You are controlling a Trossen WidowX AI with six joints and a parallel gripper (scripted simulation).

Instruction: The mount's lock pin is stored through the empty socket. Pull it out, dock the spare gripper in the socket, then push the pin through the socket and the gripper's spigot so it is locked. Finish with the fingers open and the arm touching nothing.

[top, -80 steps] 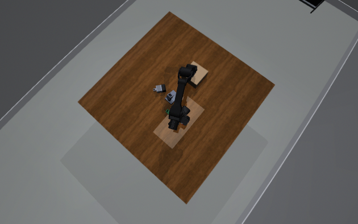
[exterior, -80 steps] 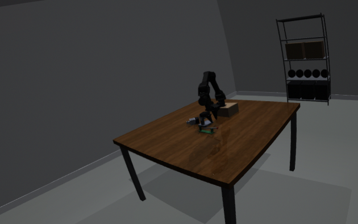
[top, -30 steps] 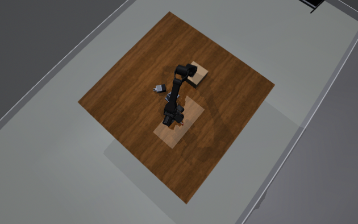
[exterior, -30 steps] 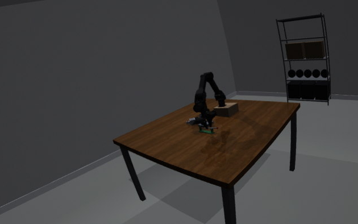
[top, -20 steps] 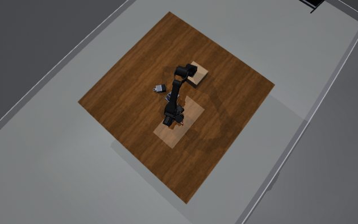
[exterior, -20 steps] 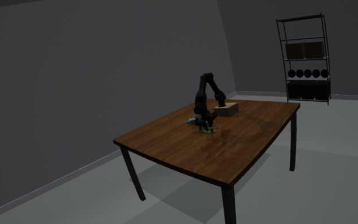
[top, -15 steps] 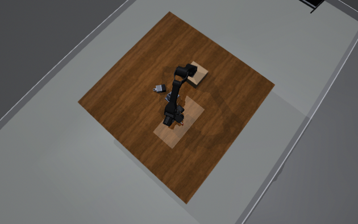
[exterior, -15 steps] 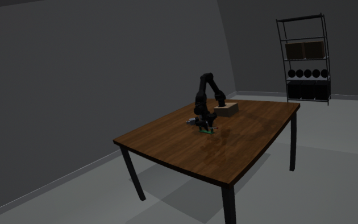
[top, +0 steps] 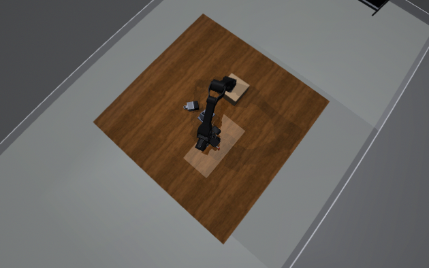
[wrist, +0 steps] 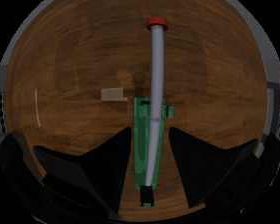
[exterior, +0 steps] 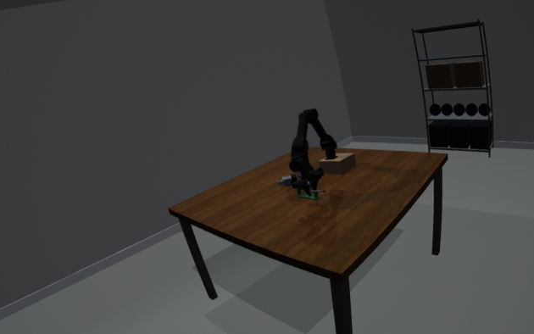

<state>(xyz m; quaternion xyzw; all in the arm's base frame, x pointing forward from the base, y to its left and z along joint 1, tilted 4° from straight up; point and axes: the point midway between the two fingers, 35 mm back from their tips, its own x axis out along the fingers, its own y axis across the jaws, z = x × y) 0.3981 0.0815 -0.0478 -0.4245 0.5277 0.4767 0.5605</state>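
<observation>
The green rack is 40 mm to the right of my gripper tip, 10 mm behind it and 10 mm above it. The rest, counted from my gripper tip: grey mount (140 mm behind, 130 mm to the right, 30 mm above); spare gripper (260 mm to the right, 150 mm behind).
</observation>
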